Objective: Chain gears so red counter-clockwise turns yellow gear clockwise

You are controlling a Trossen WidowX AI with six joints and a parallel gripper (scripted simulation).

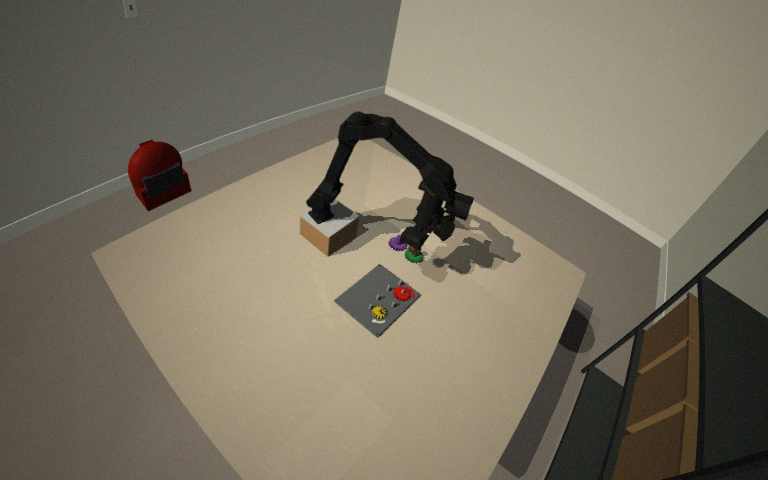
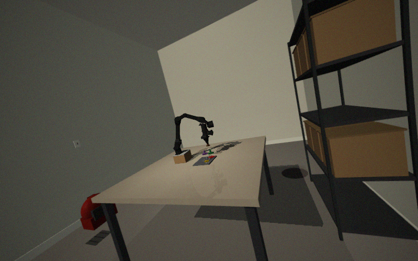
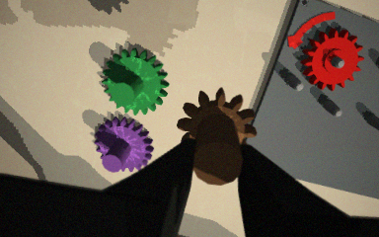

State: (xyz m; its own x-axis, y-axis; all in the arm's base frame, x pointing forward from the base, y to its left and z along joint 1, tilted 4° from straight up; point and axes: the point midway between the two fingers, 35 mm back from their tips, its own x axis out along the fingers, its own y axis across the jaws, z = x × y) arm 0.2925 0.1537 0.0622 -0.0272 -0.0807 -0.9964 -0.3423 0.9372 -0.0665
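Now: the green gear 40 mm behind my gripper tip, 70 mm to the left of it and 120 mm below it. From my gripper tip the other things lie so: red arrow: 70 mm ahead, 50 mm to the right, 130 mm below; purple gear: 110 mm behind, 60 mm to the left, 120 mm below; brown gear: 10 mm below.
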